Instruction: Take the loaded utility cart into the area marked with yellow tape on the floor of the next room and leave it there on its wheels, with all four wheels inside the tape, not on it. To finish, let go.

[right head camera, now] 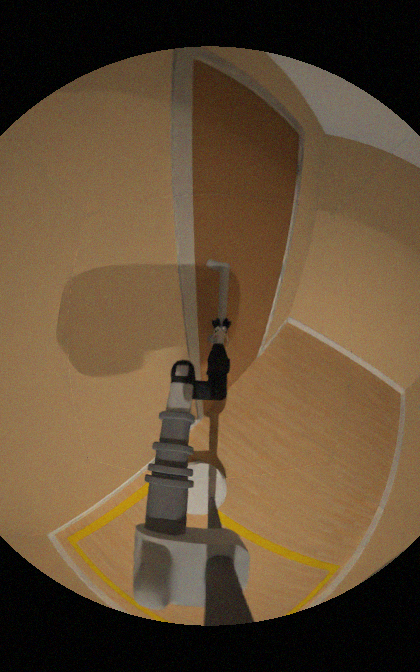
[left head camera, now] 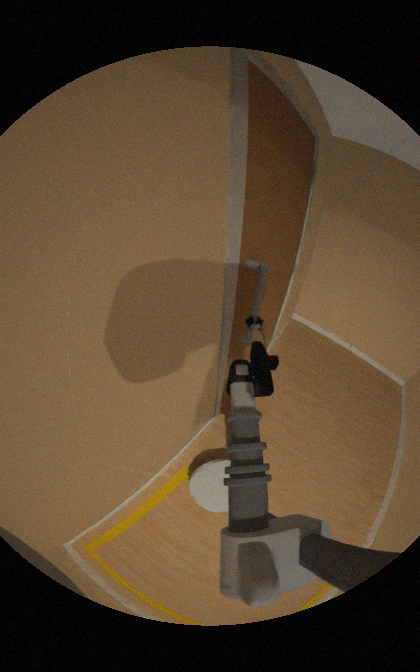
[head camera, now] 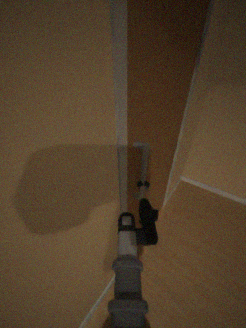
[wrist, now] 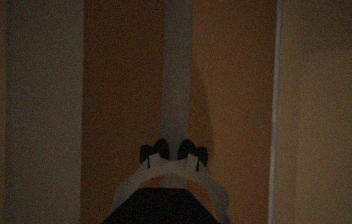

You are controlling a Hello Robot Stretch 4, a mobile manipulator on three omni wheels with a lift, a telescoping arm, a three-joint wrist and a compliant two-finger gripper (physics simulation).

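Frame: origin at the robot's base, x right, y back, z down, level; metres.
Seen in the pictures: gripper, fingertip midpoint: (head camera: 143, 181) (wrist: 174, 151).
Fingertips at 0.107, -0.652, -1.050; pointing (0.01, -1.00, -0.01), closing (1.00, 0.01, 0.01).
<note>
A point is followed by its place in that frame, as x, y, z.
The utility cart does not show in these views. My gripper (head camera: 143, 184) {0.107, -0.652, -1.050} (left head camera: 254, 321) (right head camera: 221, 323) (wrist: 174, 151) {0.107, -0.652, -1.050} is shut on the vertical grey bar of a door handle (head camera: 145, 162) {0.106, -0.632, -1.195} (left head camera: 260, 290) (right head camera: 224, 292) (wrist: 177, 75) {0.106, -0.632, -1.137}, with one dark fingertip on each side of it. The bar runs upward from the fingers and bends at its top toward the brown door (head camera: 160, 75) {0.184, -0.848, -1.573} (left head camera: 280, 150) (right head camera: 240, 150) (wrist: 125, 75) {0.043, -0.676, -1.140}. Yellow tape (left head camera: 150, 501) (right head camera: 110, 513) marks an area on the floor, low in the two side head views; my arm and base hide part of it.
A white round object (left head camera: 207, 487) (right head camera: 198, 492) is at the tape's edge, below my arm and partly hidden by it. A tan wall (head camera: 60, 100) {-0.157, -0.432, -1.502} (left head camera: 150, 200) stands left of the grey door frame (head camera: 120, 75) {-0.011, -0.588, -1.559} (left head camera: 238, 150) (right head camera: 183, 150). Another wall (left head camera: 370, 260) (right head camera: 365, 265) is to the right.
</note>
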